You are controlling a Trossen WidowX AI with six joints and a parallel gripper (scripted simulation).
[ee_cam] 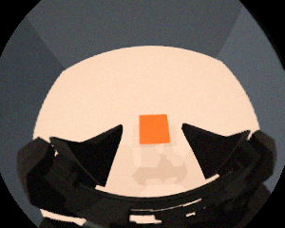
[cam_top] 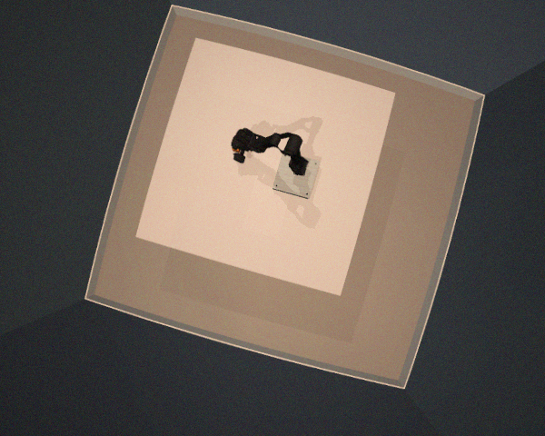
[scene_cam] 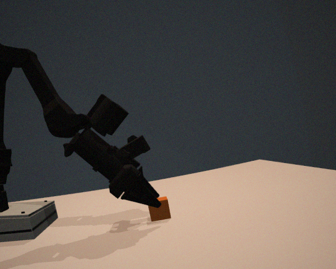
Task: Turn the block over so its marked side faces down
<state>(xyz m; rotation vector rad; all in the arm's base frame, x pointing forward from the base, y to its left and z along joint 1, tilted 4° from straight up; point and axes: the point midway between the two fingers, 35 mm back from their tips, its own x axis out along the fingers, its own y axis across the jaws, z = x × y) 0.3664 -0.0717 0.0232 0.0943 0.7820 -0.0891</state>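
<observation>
Now: the orange block 1 cm behind my gripper tip and 2 cm below it.
</observation>
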